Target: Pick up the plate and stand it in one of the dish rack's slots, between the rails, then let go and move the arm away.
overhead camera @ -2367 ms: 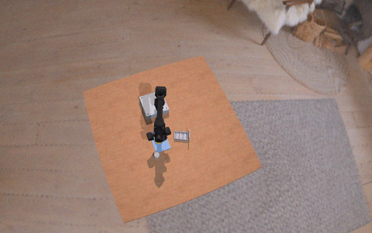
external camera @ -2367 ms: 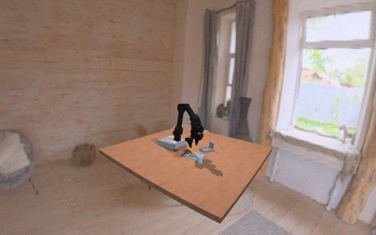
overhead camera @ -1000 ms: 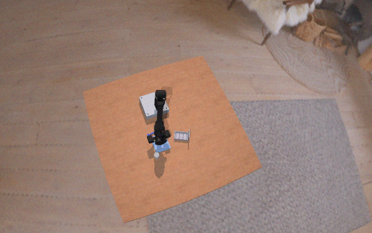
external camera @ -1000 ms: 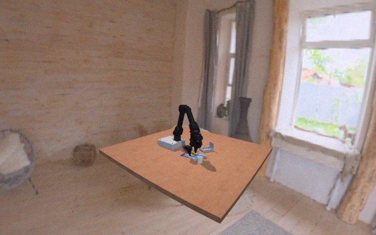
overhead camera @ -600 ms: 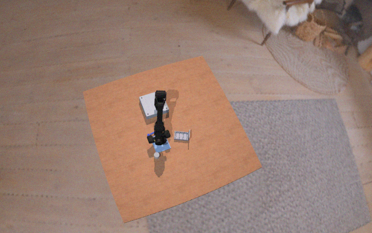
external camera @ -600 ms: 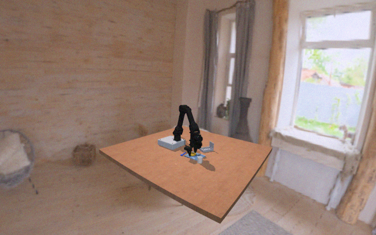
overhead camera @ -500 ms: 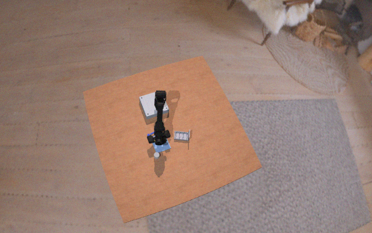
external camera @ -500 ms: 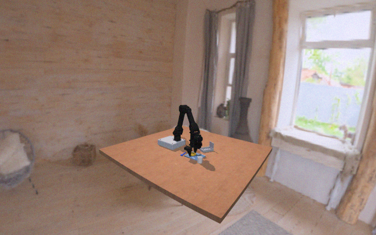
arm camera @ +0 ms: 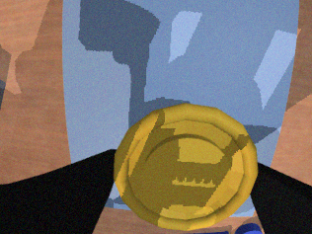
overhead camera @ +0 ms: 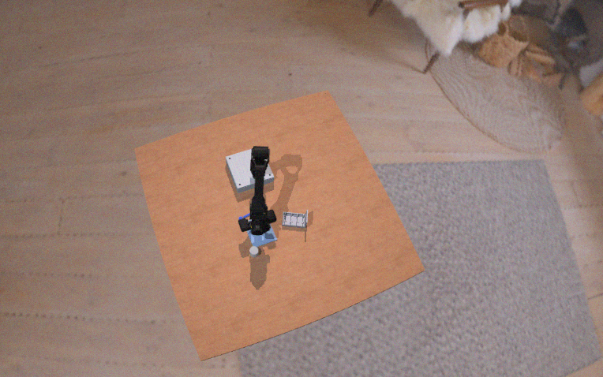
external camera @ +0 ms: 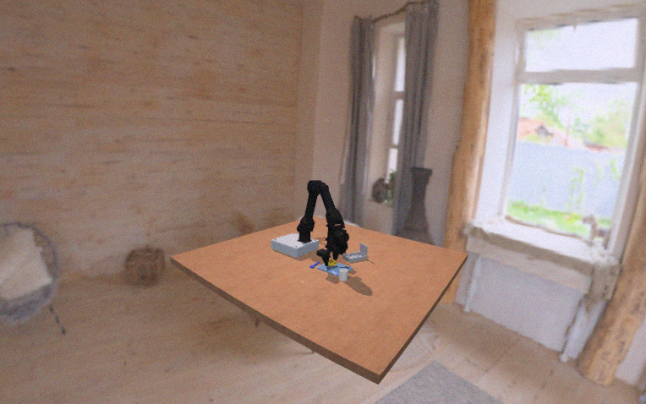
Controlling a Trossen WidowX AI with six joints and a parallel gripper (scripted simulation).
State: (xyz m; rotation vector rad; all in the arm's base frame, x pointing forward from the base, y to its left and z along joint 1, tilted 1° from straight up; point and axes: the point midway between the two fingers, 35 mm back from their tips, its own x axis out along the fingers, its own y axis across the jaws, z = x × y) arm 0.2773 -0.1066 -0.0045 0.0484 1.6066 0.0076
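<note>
My gripper tip is 20 mm short of the light blue mat, 20 mm above it and 10 mm to the right of it. The rest, counted from my gripper tip: yellow plate (10 mm above); then blue spoon (80 mm behind, 40 mm to the right, 20 mm below); then white cup (130 mm ahead, 70 mm to the right).
</note>
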